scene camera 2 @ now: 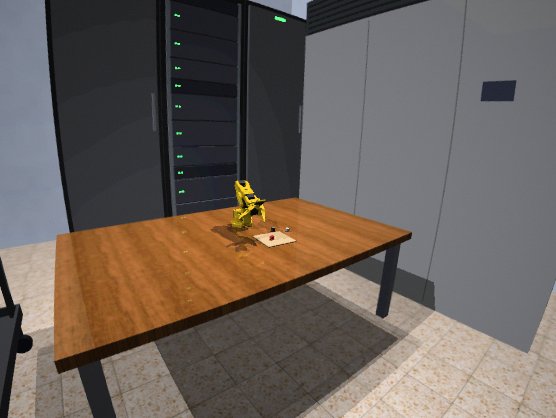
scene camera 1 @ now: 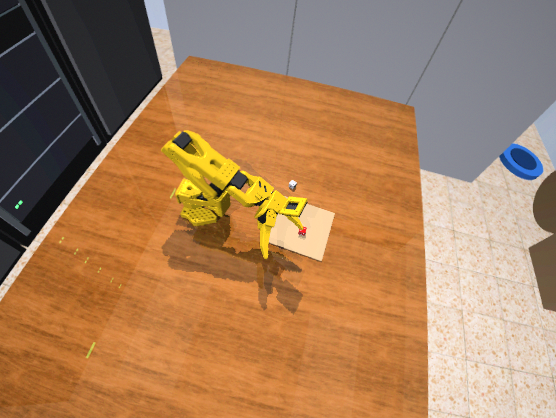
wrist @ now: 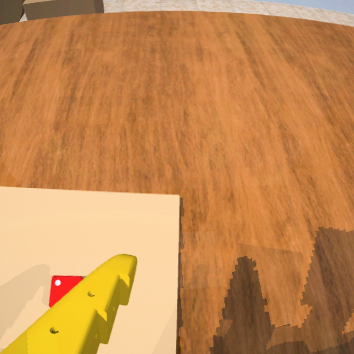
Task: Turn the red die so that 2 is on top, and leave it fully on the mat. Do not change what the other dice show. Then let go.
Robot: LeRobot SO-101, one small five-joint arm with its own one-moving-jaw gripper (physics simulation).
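Places are measured from the arm's base along level axes (x ahead, y left, z up), in centimetres.
Pixels of known places: end effector, tool point: (scene camera 2: 263, 221) (scene camera 1: 300, 228) (wrist: 133, 274); arm's base, origin of the base link: (scene camera 2: 244, 225) (scene camera 1: 211, 209).
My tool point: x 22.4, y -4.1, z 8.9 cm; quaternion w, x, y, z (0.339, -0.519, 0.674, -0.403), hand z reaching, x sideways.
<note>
For each thing: its middle in the pictures, then the offset to it from my tool point. Level surfaces: height alone.
- red die, body centre: (wrist: 69, 294) (scene camera 1: 302, 230) (scene camera 2: 271, 237) dx +0.9, dy +4.0, dz -7.7 cm
- pale mat, body centre: (wrist: 46, 303) (scene camera 1: 301, 226) (scene camera 2: 274, 238) dx +0.5, dy +5.6, dz -8.7 cm
- white die, body centre: (scene camera 1: 292, 184) (scene camera 2: 287, 229) dx -4.3, dy +17.3, dz -8.1 cm
- wooden table, its level: dz -8.9 cm
- black die, body centre: (scene camera 2: 273, 229) dx -8.7, dy +11.8, dz -8.1 cm
The red die (scene camera 1: 302, 232) (scene camera 2: 271, 237) (wrist: 61, 289) lies on the pale mat (scene camera 1: 320, 240) (scene camera 2: 286, 240) (wrist: 155, 220). In the wrist view one white pip shows near a corner of its upper face; the jaw hides the rest, so the number on top cannot be read. My gripper (scene camera 1: 284, 243) is open, with its jaws spread wide and nothing between them. In scene camera 1 one jaw tip overlaps the die's edge; the other is past the mat's left edge. In the wrist view one notched jaw (wrist: 100, 295) crosses in front of the die; the moving jaw is out of the picture.
A white die (scene camera 1: 292, 185) (scene camera 2: 287, 229) is on the wooden table (scene camera 1: 350, 150) (scene camera 2: 150, 280) (wrist: 175, 100), beyond the mat. A black die (scene camera 2: 273, 229) is near it; the arm hides it in scene camera 1. Dark cabinets and grey panels stand behind the table.
</note>
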